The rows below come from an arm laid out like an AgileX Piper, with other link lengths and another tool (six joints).
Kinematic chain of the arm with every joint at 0, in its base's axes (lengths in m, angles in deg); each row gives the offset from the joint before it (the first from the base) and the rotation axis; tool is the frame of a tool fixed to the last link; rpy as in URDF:
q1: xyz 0 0 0.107 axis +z
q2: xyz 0 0 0 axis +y
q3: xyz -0.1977 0 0.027 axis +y
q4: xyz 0.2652 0 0.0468 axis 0.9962 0 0.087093
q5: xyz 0 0 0 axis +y
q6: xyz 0.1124 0 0.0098 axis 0.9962 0 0.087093
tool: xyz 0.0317 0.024 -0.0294 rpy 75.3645 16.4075 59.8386
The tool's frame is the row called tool.
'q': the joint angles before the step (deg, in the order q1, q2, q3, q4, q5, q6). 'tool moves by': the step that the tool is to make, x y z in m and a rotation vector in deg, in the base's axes. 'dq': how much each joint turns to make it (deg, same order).
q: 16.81, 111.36, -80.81, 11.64, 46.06, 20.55
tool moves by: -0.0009, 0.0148, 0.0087, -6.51, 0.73, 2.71
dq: 4.37, 2.22, -6.47, -8.85, 6.52, 6.24
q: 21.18, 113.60, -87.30, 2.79, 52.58, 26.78
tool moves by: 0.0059, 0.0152, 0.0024, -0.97, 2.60, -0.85
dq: 1.85, 4.83, -7.62, -0.90, 5.46, 3.33
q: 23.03, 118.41, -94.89, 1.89, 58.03, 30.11
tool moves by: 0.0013, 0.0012, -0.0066, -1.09, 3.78, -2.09
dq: -0.01, 3.43, -3.73, -0.02, 4.14, 2.26
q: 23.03, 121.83, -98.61, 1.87, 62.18, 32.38
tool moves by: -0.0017, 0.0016, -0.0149, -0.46, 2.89, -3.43
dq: 0.13, 2.28, -0.12, 0.21, 0.57, 3.54
